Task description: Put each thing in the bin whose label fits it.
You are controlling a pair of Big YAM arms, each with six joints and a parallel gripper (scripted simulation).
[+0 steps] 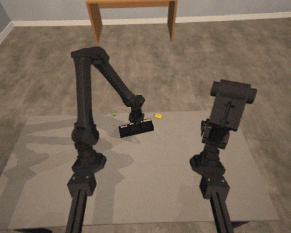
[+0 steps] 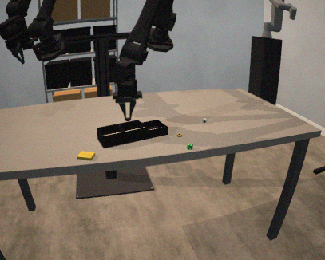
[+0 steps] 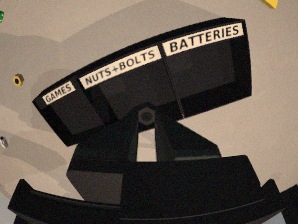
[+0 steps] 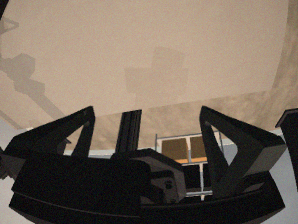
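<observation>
My left gripper is now 3 cm short of the small yellow ring, 19 cm to the right of it and 7 cm above it. The rest, counted from my left hand: small black piece: 1 cm below; then green cube: 14 cm ahead, 19 cm to the left, 7 cm below; then flat yellow piece: 13 cm ahead, 16 cm to the right, 7 cm below.
</observation>
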